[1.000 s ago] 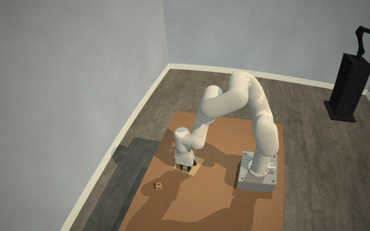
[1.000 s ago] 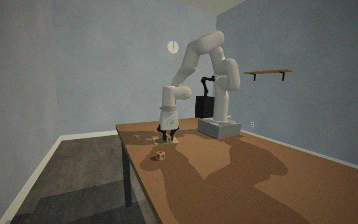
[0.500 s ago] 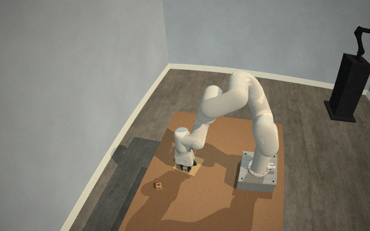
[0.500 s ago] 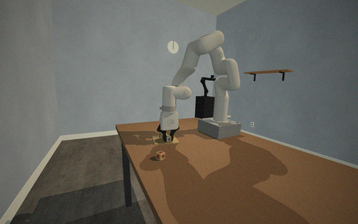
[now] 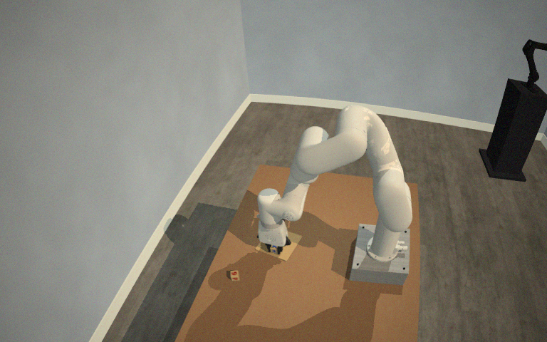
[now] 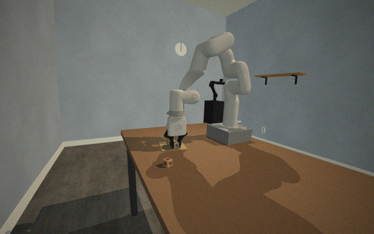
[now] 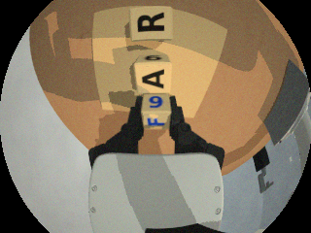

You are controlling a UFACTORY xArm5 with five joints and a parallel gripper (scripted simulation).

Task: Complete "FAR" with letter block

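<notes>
Now: hand 50 mm to the left of the mat and 30 mm above it.
</notes>
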